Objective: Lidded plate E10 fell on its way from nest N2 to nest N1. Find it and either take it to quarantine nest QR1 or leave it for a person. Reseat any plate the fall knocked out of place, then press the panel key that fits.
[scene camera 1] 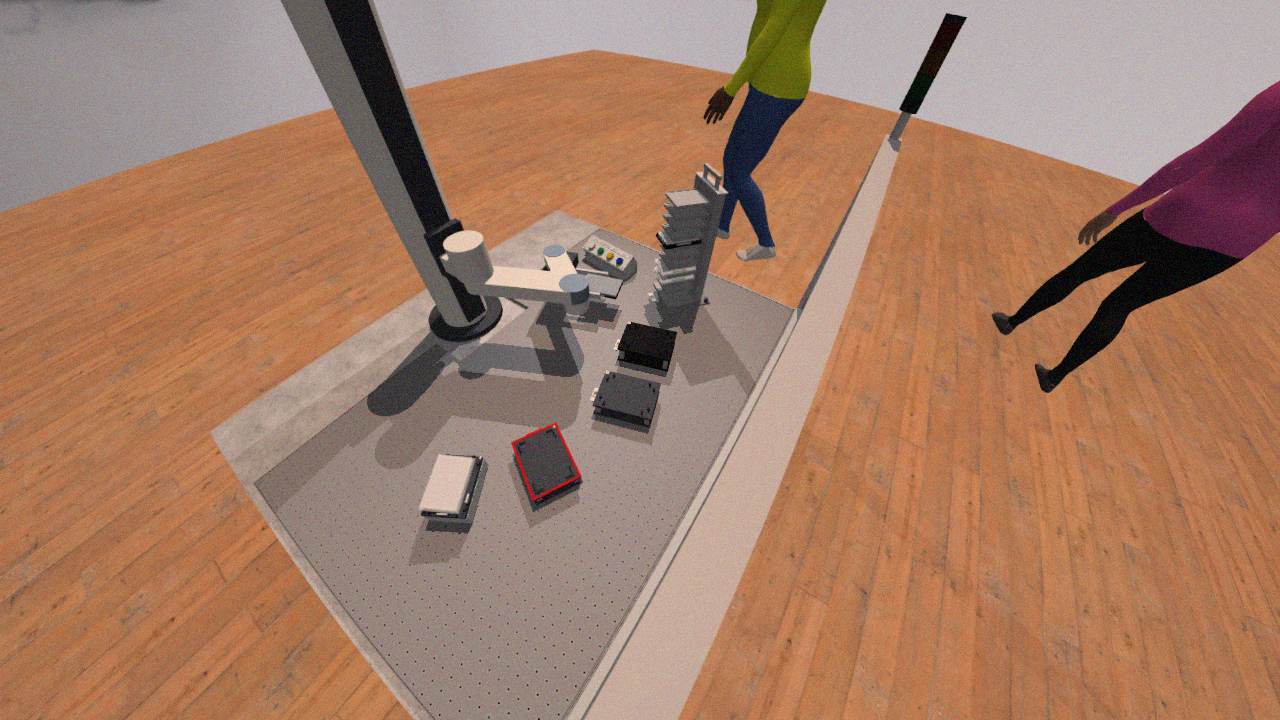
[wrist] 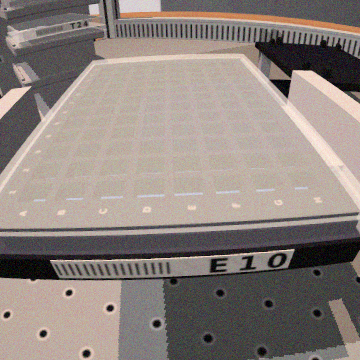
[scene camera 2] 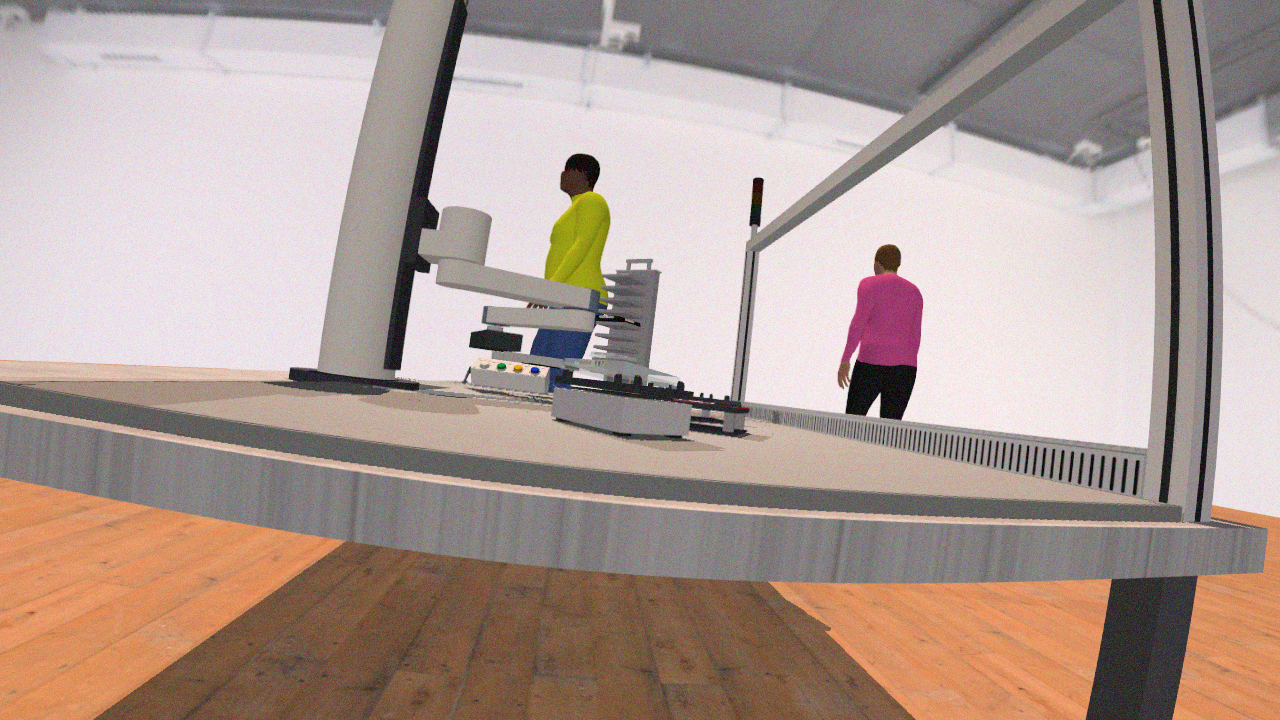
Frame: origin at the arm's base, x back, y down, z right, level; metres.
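Seen in the pictures: gripper, between the fingertips: (scene camera 1: pixel 604 285) (wrist: pixel 164 96) (scene camera 2: pixel 554 362); arm's base, origin of its link: (scene camera 1: pixel 467 315).
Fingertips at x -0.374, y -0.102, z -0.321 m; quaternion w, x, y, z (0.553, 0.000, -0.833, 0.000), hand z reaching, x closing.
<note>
Offsets run from my fingertips to a thing's middle.
My gripper (scene camera 1: pixel 601 283) (wrist: pixel 164 96) is shut on lidded plate E10 @(dx +0.008, dy -0.001, dz +0.005 m) (wrist: pixel 185 150), one finger along each long side. The plate is level, its clear lid is on, and its E10 label faces the wrist camera. It hangs above the perforated deck, near the rack. A black nest @(dx -0.243, dy +0.055, dz +0.098 m) (scene camera 1: pixel 646 342) (wrist: pixel 325 62), a dark grey nest @(dx -0.301, dy +0.060, dz +0.292 m) (scene camera 1: pixel 626 398) and a red-rimmed nest @(dx -0.242, dy +0.066, dz +0.561 m) (scene camera 1: pixel 546 461) stand in a row; I cannot read nest names. The key panel @(dx +0.132, dy +0.047, dz -0.205 m) (scene camera 1: pixel 608 256) (scene camera 2: pixel 510 376) has white, green, yellow and blue keys. A plate labelled T24 @(dx -0.162, dy -0.008, dz -0.195 m) (wrist: pixel 55 30) sits in the rack.
The tall shelf rack @(dx -0.186, dy -0.136, dz -0.228 m) (scene camera 1: pixel 709 232) (scene camera 2: pixel 648 313) stands beside the plate. A white box (scene camera 1: pixel 452 484) (scene camera 2: pixel 622 411) lies beyond the red-rimmed nest. A person in yellow (scene camera 1: pixel 787 53) (scene camera 2: pixel 581 237) stands behind the rack; one in pink (scene camera 1: pixel 1208 197) (scene camera 2: pixel 888 317) stands beyond the barrier. The signal tower @(dx -0.612, dy -0.674, dz -0.384 m) (scene camera 1: pixel 933 62) (scene camera 2: pixel 757 201) looks dark.
</note>
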